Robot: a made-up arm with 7 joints. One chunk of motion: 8 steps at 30 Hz.
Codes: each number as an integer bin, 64 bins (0 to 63) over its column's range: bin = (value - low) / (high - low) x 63, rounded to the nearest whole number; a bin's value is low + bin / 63 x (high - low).
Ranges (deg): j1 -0.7..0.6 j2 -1.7..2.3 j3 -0.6..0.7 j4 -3.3..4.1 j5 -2.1..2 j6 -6..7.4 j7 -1.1..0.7
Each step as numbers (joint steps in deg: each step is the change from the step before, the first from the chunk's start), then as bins.
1 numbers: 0.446 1.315 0.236 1.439 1.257 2.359 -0.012
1 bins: 56 47 41 40 52 39 38
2 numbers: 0.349 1.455 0.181 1.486 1.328 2.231 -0.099
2 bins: 51 50 38 41 53 39 35
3 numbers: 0.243 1.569 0.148 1.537 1.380 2.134 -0.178
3 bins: 46 51 36 41 53 38 32
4 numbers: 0.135 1.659 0.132 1.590 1.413 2.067 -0.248
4 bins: 40 53 35 42 54 38 30
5 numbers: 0.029 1.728 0.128 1.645 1.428 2.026 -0.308
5 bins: 35 54 35 42 54 38 28
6 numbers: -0.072 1.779 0.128 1.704 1.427 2.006 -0.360
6 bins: 30 55 35 43 54 38 26
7 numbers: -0.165 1.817 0.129 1.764 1.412 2.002 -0.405
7 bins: 26 55 35 43 54 38 24
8 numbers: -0.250 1.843 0.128 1.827 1.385 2.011 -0.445
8 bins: 22 56 35 44 54 38 23
